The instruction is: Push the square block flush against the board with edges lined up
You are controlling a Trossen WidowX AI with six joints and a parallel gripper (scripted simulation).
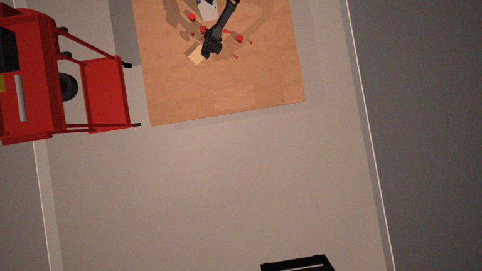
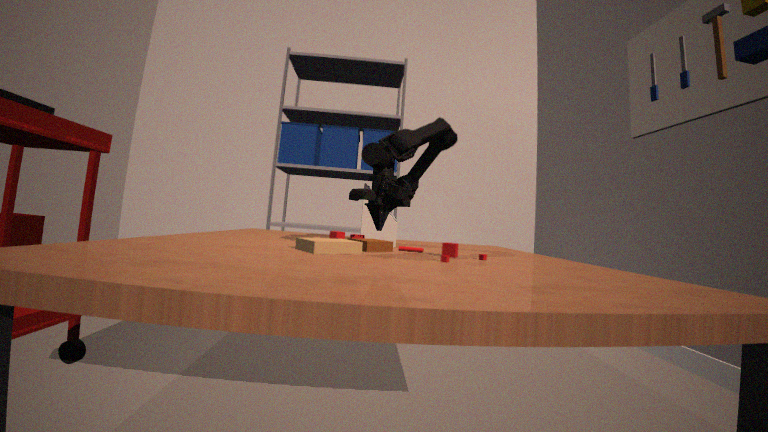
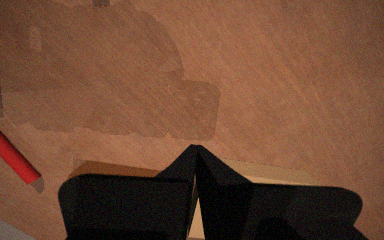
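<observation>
My gripper tip is 130 mm to the left of the pale board and 50 mm above it. Round my gripper tip: square block (140 mm behind, 50 mm below, 30 mm to the right); red rod (200 mm behind, 100 mm to the left, 60 mm below).
</observation>
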